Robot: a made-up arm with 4 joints.
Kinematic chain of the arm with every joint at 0, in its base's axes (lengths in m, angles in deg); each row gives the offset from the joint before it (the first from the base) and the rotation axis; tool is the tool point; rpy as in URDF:
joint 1: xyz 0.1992 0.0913 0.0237 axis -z
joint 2: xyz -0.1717 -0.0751 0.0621 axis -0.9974 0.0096 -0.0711
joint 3: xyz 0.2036 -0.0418 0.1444 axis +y
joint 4: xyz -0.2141 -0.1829 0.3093 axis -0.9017 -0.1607 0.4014
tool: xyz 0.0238 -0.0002 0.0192 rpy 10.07 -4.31 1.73
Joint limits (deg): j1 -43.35..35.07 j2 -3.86..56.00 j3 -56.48..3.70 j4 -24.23..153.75
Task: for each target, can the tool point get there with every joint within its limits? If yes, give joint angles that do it. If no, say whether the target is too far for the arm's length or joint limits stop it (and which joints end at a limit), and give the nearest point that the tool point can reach.
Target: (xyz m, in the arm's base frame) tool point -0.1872 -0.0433 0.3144
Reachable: yes | joints 18.49 6.16 -43.90 127.58
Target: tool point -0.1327 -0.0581 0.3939
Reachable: yes | joints 4.93 18.09 -37.02 104.14
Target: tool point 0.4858 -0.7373 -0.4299
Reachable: no: too far | nearest point 0.1661 -0.3416 0.1945 | short by 0.805 m
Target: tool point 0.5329 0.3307 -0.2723
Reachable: no: joint limits stop it (at a limit: joint 1, joint 2, joint 3) | nearest point 0.1888 0.3349 0.5057 | short by 0.851 m
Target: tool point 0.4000 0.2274 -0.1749
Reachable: no: joint limits stop it (at a limit: joint 1, joint 2, joint 3) | nearest point -0.1134 0.2304 0.3202 | short by 0.713 m
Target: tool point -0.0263 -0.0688 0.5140
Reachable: yes | joints -8.20 19.99 -14.46 104.53
